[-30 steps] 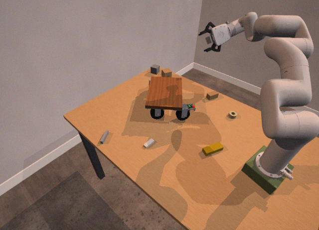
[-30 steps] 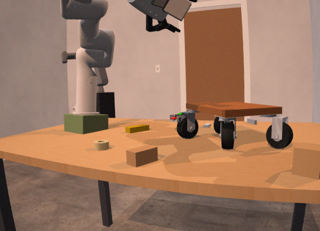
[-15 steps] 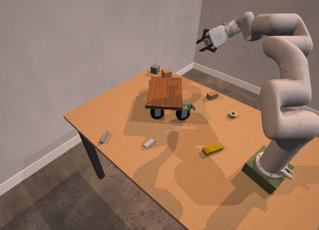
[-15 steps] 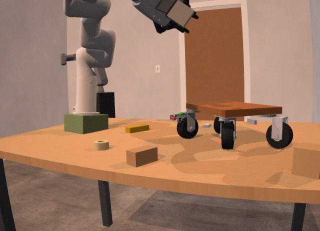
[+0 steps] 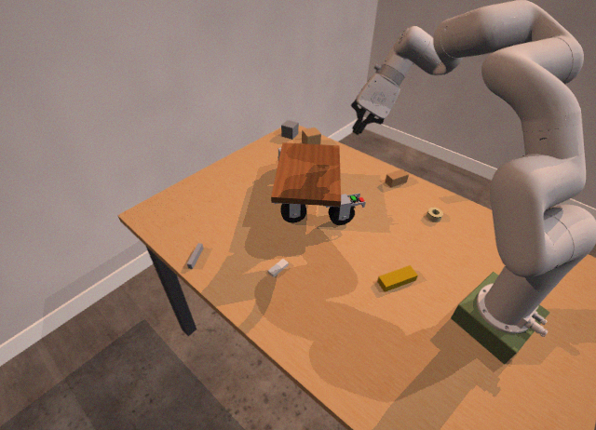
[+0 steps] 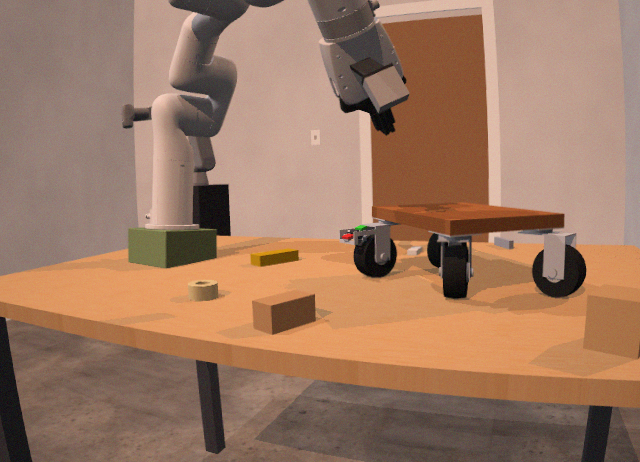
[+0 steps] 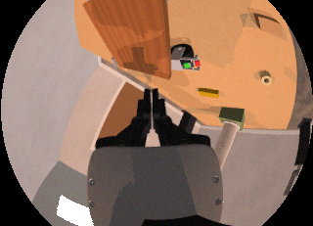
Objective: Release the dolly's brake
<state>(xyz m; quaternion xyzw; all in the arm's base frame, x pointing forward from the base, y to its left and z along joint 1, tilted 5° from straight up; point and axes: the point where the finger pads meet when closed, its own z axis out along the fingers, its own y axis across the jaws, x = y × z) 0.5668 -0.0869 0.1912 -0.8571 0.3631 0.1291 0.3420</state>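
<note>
My hand is 9 cm past the brake pedal, 7 cm to the right of it and 19 cm above it. Round my hand: tan cube 34 cm ahead, 13 cm to the right, 24 cm below; then brown block 5 cm behind, 20 cm to the right, 25 cm below; then tape roll 25 cm behind, 15 cm to the right, 26 cm below.
</note>
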